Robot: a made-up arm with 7 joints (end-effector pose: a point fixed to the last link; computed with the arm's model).
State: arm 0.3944 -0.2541 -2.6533 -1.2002 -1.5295 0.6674 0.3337
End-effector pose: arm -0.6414 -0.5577 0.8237 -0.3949 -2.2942 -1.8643
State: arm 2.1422 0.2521 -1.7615 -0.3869 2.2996 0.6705 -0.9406
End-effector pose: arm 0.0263 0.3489 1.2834 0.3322 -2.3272 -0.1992
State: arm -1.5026 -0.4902 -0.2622 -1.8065 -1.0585 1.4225 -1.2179
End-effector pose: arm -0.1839 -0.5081 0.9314 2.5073 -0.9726 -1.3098
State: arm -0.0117 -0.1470 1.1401 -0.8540 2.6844 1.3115 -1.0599
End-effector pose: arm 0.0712 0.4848 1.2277 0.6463 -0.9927 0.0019
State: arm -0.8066 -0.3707 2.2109 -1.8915 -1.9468 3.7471 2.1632
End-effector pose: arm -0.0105 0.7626 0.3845 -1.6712 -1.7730 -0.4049
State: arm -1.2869 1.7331 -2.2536 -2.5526 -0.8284 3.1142 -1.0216
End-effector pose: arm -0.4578 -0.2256 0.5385 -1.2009 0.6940 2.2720
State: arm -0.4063 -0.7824 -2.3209 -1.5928 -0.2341 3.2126 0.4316
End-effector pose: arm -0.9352 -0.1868 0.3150 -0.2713 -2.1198 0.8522
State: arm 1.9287 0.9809 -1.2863 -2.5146 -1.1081 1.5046 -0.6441
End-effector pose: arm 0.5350 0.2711 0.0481 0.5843 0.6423 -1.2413
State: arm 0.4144 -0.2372 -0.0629 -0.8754 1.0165 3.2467 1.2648
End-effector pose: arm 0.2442 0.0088 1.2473 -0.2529 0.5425 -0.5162
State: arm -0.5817 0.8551 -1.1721 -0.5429 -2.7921 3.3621 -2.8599
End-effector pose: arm 0.5297 -0.7418 0.7291 1.2940 -0.7427 1.4118
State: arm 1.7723 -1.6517 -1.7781 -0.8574 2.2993 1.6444 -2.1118
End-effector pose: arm 0.7184 -0.8446 0.0123 0.3520 0.8934 -2.5229
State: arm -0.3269 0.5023 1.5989 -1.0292 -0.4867 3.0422 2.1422
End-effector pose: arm 0.5560 0.3844 1.0432 -0.9700 0.6864 0.0688
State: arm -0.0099 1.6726 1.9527 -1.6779 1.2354 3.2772 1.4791
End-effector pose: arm 0.5569 0.6955 0.3618 -0.3320 1.7447 2.2764
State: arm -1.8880 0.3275 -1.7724 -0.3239 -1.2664 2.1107 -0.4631
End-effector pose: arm -0.2994 -0.2776 1.2728 -0.3475 -1.0258 -2.2963
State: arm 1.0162 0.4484 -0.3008 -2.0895 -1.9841 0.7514 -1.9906
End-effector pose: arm 0.6269 0.4954 0.1216 0.0808 0.7222 -2.0938
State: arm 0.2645 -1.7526 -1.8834 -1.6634 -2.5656 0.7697 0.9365
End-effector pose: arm -0.2857 -0.8456 -0.1571 0.8299 -1.9336 -1.3627
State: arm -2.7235 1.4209 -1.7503 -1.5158 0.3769 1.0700 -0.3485
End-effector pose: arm -0.8179 0.4808 0.4199 1.2029 1.8234 0.6496
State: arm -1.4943 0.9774 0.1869 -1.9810 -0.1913 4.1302 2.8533
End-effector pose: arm 0.1875 -0.6785 -0.1387 0.9685 1.7912 -0.8617
